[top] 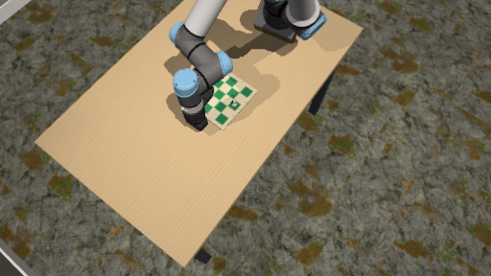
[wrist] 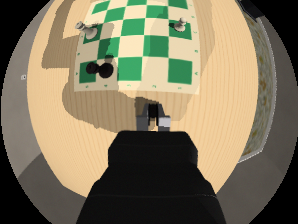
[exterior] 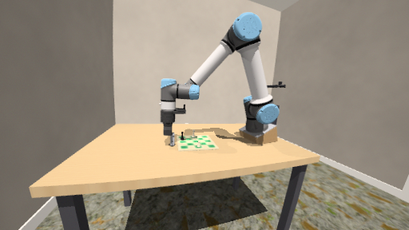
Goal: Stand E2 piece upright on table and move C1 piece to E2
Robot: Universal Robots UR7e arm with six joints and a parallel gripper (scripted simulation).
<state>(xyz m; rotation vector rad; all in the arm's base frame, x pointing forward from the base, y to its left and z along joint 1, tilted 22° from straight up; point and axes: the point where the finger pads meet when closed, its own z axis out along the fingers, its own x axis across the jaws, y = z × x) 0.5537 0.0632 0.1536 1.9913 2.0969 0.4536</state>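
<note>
Right now my hand is 1 cm above the small black piece. Also, from my hand: chessboard (14 cm behind, 4 cm to the right, 2 cm below); small pale piece (14 cm behind, 3 cm to the left).
</note>
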